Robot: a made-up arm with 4 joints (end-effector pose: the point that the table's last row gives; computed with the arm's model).
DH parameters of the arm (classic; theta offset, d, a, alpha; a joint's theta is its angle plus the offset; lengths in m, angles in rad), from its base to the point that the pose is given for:
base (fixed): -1.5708 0.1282 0 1.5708
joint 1: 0 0.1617 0.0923 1.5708
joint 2: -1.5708 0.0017 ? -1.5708
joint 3: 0 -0.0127 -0.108 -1.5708
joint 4: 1.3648 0 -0.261 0
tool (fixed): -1.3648 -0.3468 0 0
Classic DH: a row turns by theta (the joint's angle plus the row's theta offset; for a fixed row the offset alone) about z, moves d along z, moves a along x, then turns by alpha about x.
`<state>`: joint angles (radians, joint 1 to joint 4).
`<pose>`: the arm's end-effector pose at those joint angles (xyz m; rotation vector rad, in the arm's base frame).
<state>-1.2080 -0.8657 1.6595 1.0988</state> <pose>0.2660 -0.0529 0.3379 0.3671 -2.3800 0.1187</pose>
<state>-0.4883 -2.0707 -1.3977 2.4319</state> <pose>-0.2266 -0.2184 -0.1678 0.0105 -1.1396 -1.7700</pose>
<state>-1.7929 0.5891 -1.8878 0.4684</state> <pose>-0.4373 -0.0979 -0.0949 2.1744 1.4168 1.5995</pose>
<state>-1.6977 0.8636 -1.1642 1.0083</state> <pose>-0.3819 0.2222 0.0615 2.5406 0.4710 0.7879</pose>
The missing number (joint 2, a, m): 0.1455
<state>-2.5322 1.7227 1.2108 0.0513</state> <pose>-0.4673 0.5343 0.0755 0.9179 1.1050 -1.2262</pose>
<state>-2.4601 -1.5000 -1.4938 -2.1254</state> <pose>-0.3696 0.0652 -0.2696 0.9202 0.3330 -0.4812</pose>
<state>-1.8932 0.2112 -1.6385 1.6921</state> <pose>-0.3698 0.1414 0.1150 -2.1287 0.3543 -1.7252</pose>
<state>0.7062 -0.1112 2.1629 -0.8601</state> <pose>0.4681 -0.1603 0.1501 0.5563 -1.8721 0.2568</pose>
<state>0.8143 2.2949 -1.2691 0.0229</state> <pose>-0.1908 0.1986 -0.0185 0.8714 -0.1705 -1.8281</pose>
